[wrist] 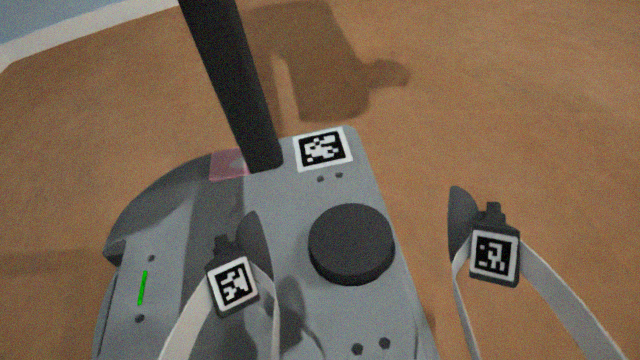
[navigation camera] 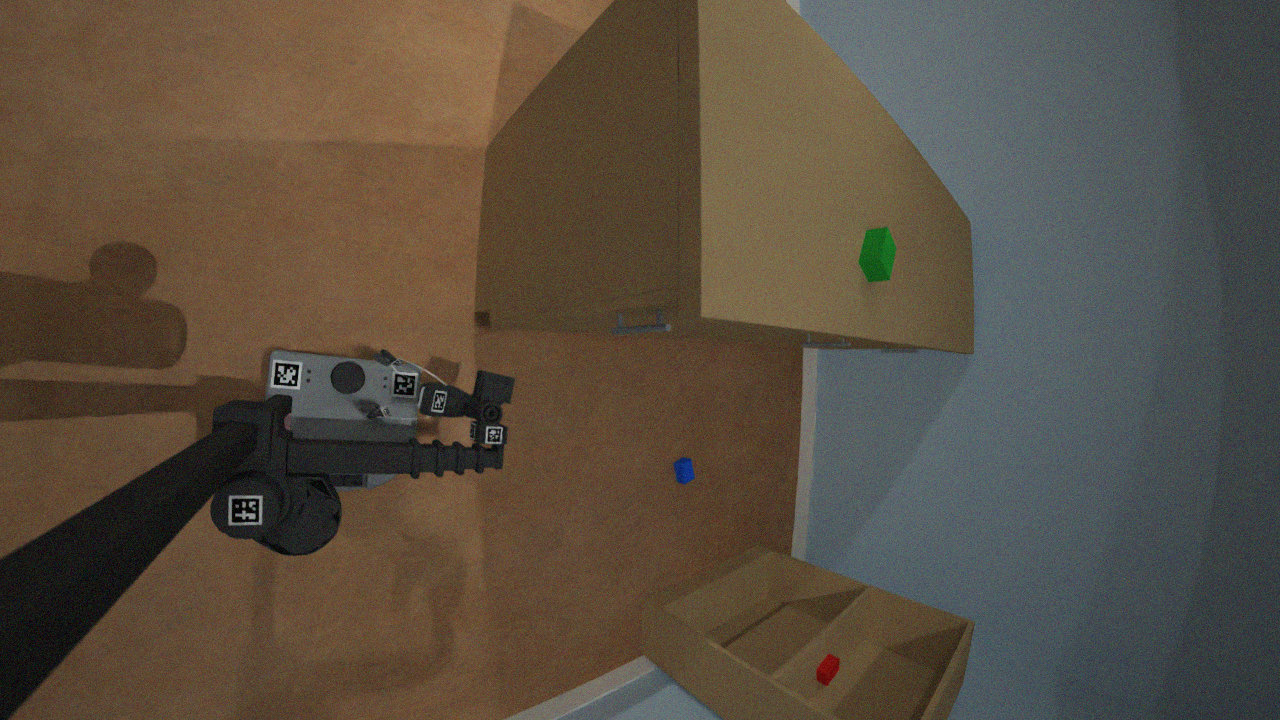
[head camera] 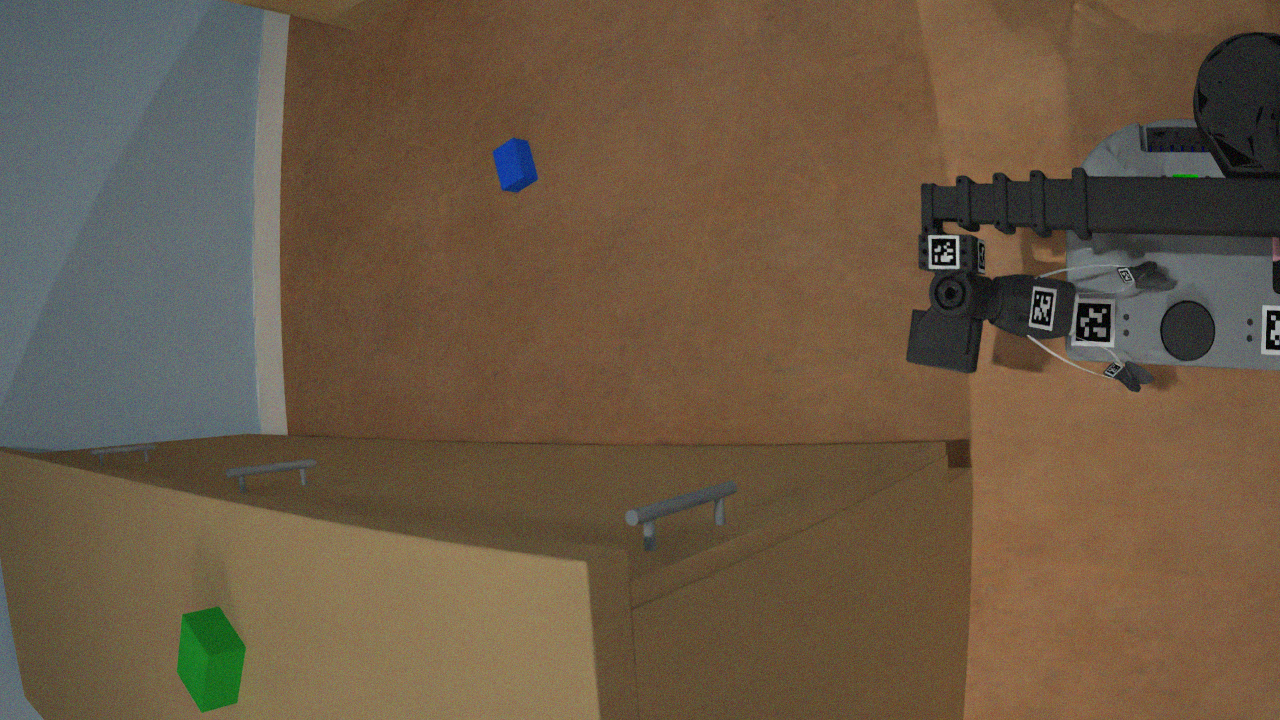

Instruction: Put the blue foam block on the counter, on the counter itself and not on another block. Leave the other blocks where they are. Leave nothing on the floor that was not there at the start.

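Seen in the pictures: gripper, fingertip midpoint: [navigation camera: 368, 381] [head camera: 1157, 329]; robot's base at its link origin: [navigation camera: 347, 375] [head camera: 1183, 327].
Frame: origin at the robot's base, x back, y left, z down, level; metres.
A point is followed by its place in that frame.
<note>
The blue foam block [head camera: 514, 164] @(x 0.285, y -1.218, z -0.045 m) [navigation camera: 683, 471] @(x 0.285, y -1.211, z -0.045 m) lies on the brown floor between the robot and the wall, beside the counter's drawer side. The counter [head camera: 402, 573] @(x -0.187, y -0.500, z -0.910 m) [navigation camera: 769, 161] @(x -0.397, y -0.457, z -0.910 m) is a wooden cabinet with a light top and grey bar handles. A green block [head camera: 211, 660] @(x -0.339, y -0.773, z -0.951 m) [navigation camera: 878, 254] @(x -0.344, y -0.775, z -0.949 m) stands on the counter top. A red block [navigation camera: 827, 668] @(x 0.933, y -1.446, z -0.675 m) lies inside an open wooden box in the navigation view. My gripper [head camera: 1141, 326] @(x -0.004, y -0.041, z -0.251 m) [navigation camera: 380, 385] @(x -0.004, y -0.041, z -0.251 m) [wrist: 355, 225] @(x -0.004, y -0.041, z -0.251 m) is open and empty, its fingers apart above my own base and turned back from the arm's end, well away from the blue block.
The open wooden box [navigation camera: 678, 646] @(x 0.943, y -1.108, z -0.227 m) with a divider stands by the wall at the lower right of the navigation view. My telescoping arm [head camera: 1172, 205] @(x 0.102, y -0.026, z -0.519 m) [navigation camera: 349, 456] @(x 0.099, y -0.009, z -0.519 m) is extended a little past the base [wrist: 280, 200]. A blue wall [head camera: 116, 223] @(x 0.225, y -2.222, z -0.529 m) with a white skirting [head camera: 271, 223] @(x 0.246, y -2.210, z -0.031 m) bounds the floor.
</note>
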